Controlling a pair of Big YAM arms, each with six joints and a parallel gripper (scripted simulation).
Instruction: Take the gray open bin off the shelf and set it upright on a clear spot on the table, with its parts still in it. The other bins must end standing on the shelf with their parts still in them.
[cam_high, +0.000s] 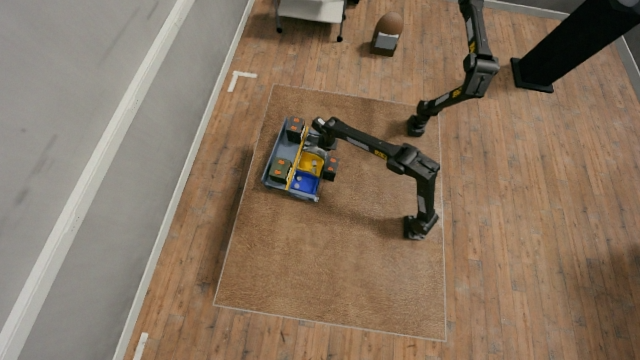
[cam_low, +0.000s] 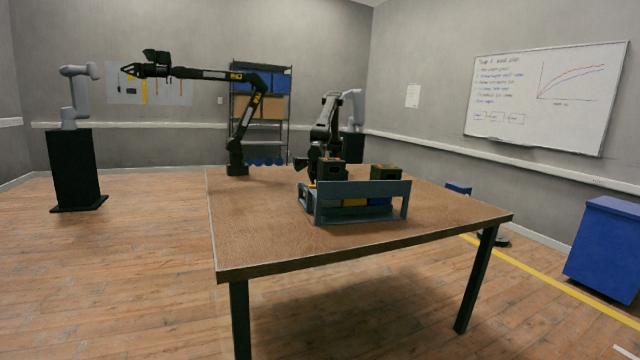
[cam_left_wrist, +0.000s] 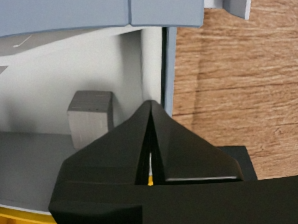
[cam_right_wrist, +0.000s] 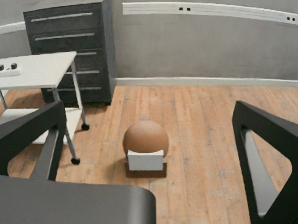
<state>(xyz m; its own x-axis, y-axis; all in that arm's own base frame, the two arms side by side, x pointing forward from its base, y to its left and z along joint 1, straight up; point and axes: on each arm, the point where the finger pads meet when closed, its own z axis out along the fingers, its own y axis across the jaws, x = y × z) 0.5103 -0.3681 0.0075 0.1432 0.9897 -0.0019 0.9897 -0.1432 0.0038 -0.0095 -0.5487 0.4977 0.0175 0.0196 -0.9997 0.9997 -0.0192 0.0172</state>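
Now: left hand 80 mm short of the gray open bin, 10 mm to the left of it and 10 mm above it. The rest, counted from my left hand: blue-gray shelf: 120 mm ahead, 100 mm to the left, 20 mm above; then yellow bin: 100 mm ahead, 100 mm to the left, 10 mm below; then blue bin: 110 mm ahead, 210 mm to the left, 10 mm below.
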